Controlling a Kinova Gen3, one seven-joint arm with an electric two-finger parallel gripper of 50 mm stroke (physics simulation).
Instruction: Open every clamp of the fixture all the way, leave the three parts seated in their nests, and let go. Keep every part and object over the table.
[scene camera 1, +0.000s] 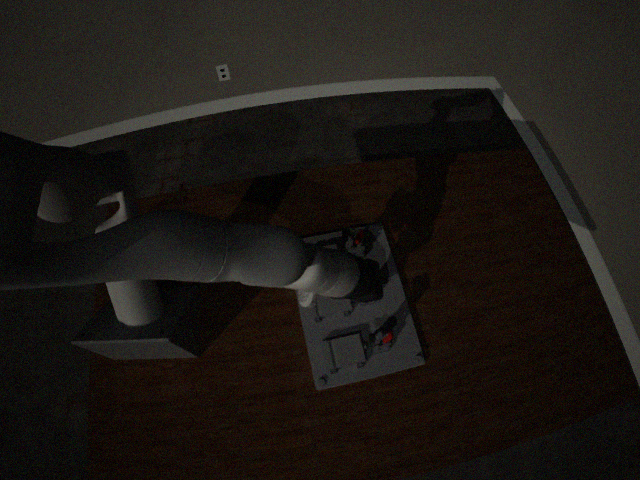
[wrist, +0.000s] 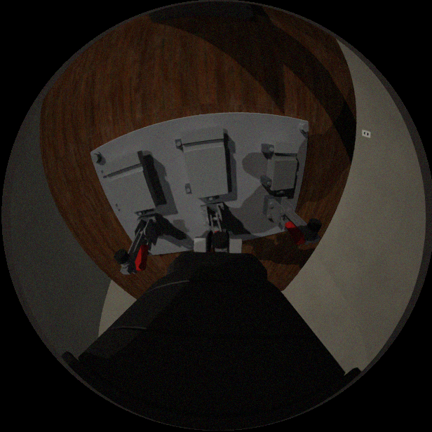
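Pixels of known places: gripper, fingertip midpoint: (scene camera 1: 374, 287); arm's base at its link origin: (scene camera 1: 143, 315).
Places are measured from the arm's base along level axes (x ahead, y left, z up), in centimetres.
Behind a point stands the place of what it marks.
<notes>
The grey fixture plate (scene camera 1: 400, 356) @[x 52.7, y -6.7, z -9.2 cm] (wrist: 247, 130) lies on the wooden table. Three grey block parts sit in their nests: the left part (wrist: 131, 189), the middle part (wrist: 206, 169) and the right part (wrist: 284, 172) in the wrist view. The left clamp (wrist: 141, 245) and right clamp (wrist: 295, 224) have red grips and black-tipped arms that lean away from their parts. The middle clamp (wrist: 215, 217) stands in front of the middle part. My gripper (wrist: 218, 237) is shut on the middle clamp's handle, which the fingers partly hide. In the scene view the arm hides the fingers and the middle clamp.
The wooden table (scene camera 1: 516, 289) @[x 84.3, y 6.9, z -10.7 cm] (wrist: 150, 75) surrounds the plate. The left and right clamps flank the gripper closely. The robot arm (scene camera 1: 258, 255) @[x 30.5, y -2.1, z 31.3 cm] reaches over the plate from the left. A pale pedestal (scene camera 1: 135, 304) @[x 1.6, y 0.2, z 6.4 cm] stands at the left. Walls rise beyond the table.
</notes>
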